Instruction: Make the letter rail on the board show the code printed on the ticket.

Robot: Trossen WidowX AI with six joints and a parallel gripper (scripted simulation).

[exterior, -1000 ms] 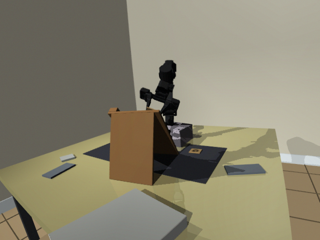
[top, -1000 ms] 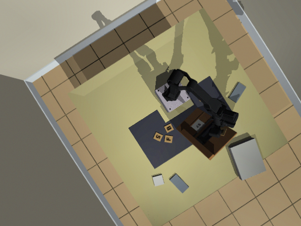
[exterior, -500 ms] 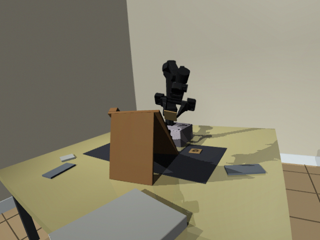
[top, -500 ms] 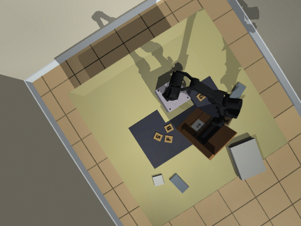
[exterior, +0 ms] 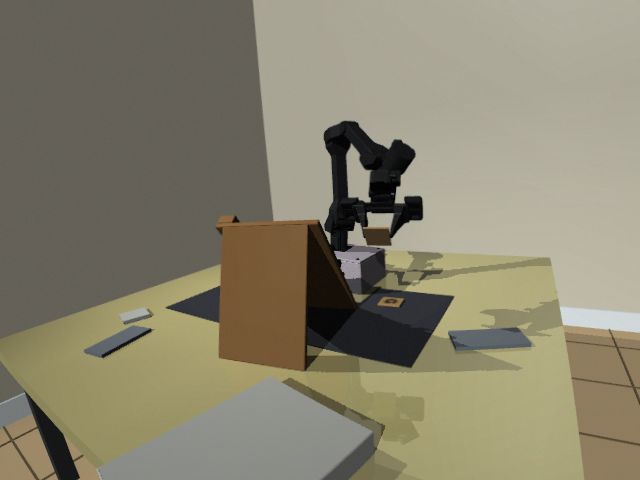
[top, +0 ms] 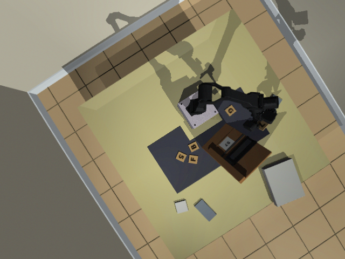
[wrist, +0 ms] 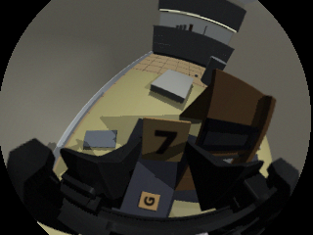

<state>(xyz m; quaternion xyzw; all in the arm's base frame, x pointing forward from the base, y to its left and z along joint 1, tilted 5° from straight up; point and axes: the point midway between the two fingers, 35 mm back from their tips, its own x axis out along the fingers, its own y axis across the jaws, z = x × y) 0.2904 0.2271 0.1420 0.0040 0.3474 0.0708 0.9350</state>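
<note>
The white ticket is 20 cm to the right of my gripper tip, 12 cm below it and 1 cm behind it. The rest, counted from my gripper tip: dark mat 25 cm to the right, 21 cm below, 11 cm behind; small white block 70 cm to the right, 21 cm below, 17 cm ahead; large grey box 47 cm ahead, 20 cm below, 3 cm to the right.
</note>
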